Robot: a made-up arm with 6 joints.
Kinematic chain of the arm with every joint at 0, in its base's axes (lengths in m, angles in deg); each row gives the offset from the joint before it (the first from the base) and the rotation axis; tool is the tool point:
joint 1: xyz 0 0 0.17 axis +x
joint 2: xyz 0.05 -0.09 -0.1 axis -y
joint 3: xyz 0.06 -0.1 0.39 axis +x
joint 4: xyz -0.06 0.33 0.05 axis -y
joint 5: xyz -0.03 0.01 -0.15 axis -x
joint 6: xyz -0.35 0.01 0 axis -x
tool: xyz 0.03 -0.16 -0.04
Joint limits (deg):
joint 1: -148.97..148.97
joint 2: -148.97..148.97
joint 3: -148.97..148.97
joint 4: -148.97..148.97
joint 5: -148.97..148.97
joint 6: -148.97..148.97
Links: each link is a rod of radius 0.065 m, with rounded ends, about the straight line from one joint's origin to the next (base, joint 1, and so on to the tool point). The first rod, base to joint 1, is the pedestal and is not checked.
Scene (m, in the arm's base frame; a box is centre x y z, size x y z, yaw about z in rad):
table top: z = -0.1
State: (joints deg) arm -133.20 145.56 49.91 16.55 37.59 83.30
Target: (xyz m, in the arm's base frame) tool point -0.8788 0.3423 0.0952
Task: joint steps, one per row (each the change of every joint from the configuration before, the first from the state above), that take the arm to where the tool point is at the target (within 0.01 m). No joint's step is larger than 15 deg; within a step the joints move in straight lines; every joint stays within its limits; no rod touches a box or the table.
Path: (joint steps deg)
1: -2.63 -13.80 12.96 5.29 5.28 6.28
2: -2.63 -13.79 12.95 5.30 5.28 6.28
3: -2.62 -13.80 12.96 5.29 5.28 6.28
4: -2.63 -13.79 12.95 5.30 5.27 6.28
5: -2.63 -13.80 12.96 5.29 5.28 6.28
6: -2.63 -13.79 12.95 5.30 5.28 6.28

